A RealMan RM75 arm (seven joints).
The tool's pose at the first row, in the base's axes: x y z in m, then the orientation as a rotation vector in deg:
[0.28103, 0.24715, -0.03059, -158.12, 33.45, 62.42]
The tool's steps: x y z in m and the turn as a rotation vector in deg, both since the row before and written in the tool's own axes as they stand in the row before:
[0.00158, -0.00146, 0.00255, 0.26, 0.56, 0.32]
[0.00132, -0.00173, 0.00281, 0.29, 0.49, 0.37]
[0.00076, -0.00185, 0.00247, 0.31, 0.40, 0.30]
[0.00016, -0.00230, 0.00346, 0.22, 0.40, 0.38]
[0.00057, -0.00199, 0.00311, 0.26, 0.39, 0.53]
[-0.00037, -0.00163, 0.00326, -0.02, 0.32, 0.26]
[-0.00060, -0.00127, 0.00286, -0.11, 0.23, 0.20]
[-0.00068, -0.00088, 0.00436, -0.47, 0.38, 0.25]
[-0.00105, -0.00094, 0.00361, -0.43, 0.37, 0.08]
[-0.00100, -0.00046, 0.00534, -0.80, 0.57, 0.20]
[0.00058, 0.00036, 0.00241, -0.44, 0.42, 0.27]
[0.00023, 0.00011, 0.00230, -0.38, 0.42, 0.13]
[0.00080, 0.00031, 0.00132, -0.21, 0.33, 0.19]
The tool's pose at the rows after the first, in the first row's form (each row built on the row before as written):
[0.28105, 0.24863, -0.03358, -158.29, 34.08, 61.59]
[0.28087, 0.25049, -0.03660, -158.38, 34.78, 60.85]
[0.28061, 0.25255, -0.03901, -158.39, 35.38, 60.20]
[0.27956, 0.25546, -0.04179, -158.47, 36.06, 59.62]
[0.27891, 0.25786, -0.04458, -158.50, 36.97, 59.05]
[0.27742, 0.26029, -0.04688, -158.73, 37.38, 58.69]
[0.27587, 0.26237, -0.04873, -158.97, 37.66, 58.49]
[0.27321, 0.26449, -0.05168, -159.62, 37.92, 58.32]
[0.27077, 0.26658, -0.05385, -160.24, 37.94, 58.11]
[0.26714, 0.26859, -0.05738, -161.31, 38.04, 57.87]
[0.26597, 0.26856, -0.05959, -161.96, 38.34, 57.62]
[0.26473, 0.26884, -0.06153, -162.57, 38.45, 57.31]
[0.26438, 0.26851, -0.06303, -162.97, 38.70, 57.02]

